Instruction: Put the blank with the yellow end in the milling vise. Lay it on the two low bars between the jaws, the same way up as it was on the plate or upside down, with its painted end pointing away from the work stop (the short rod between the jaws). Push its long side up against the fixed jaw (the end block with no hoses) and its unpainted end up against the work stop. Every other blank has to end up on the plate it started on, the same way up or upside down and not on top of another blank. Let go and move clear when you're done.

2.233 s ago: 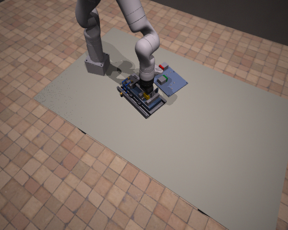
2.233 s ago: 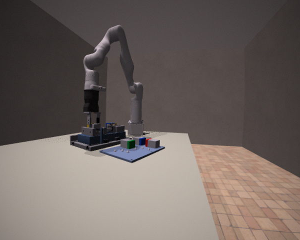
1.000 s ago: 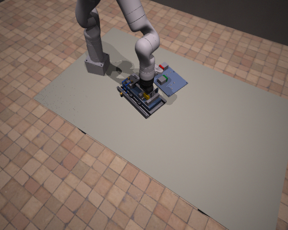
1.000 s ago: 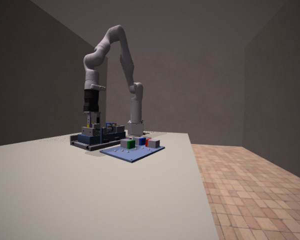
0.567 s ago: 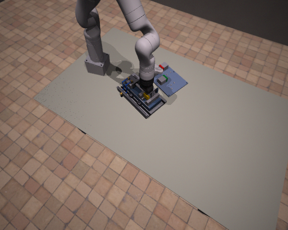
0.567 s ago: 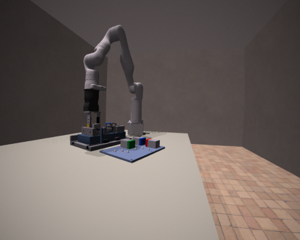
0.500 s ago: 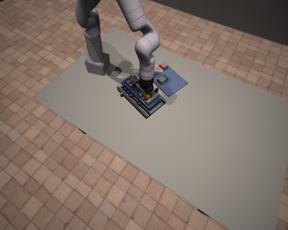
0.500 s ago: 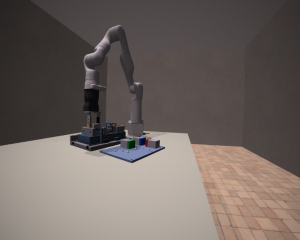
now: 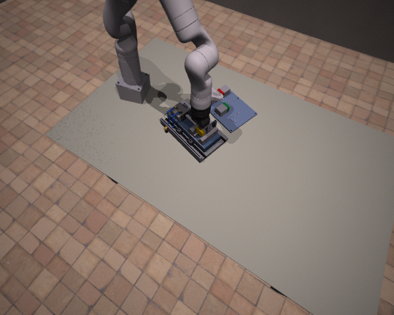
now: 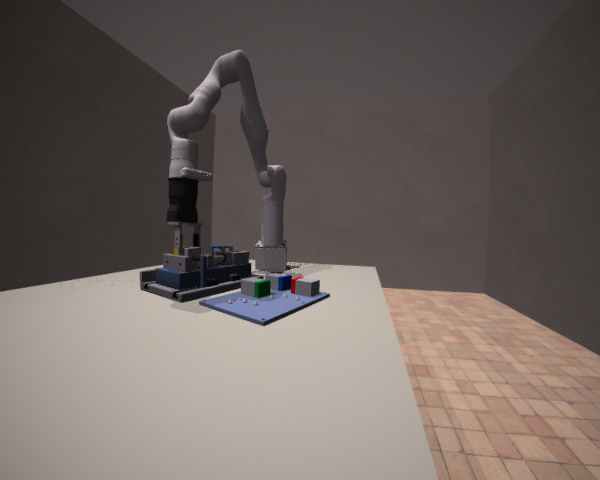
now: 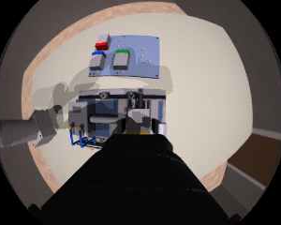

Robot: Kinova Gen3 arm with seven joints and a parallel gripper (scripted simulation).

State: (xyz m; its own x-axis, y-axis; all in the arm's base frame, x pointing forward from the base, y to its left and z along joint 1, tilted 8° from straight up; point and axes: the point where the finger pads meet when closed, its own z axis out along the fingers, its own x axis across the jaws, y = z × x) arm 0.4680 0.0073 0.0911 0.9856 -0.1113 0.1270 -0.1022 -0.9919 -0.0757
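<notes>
Now: the yellow-ended blank 40 mm below my hand. Also, from my hand: green-ended blank (40 mm behind, 190 mm to the left, 110 mm below); then fixed jaw (30 mm ahead, 60 mm below); then milling vise (70 mm behind, 10 mm to the left, 90 mm below).
</notes>
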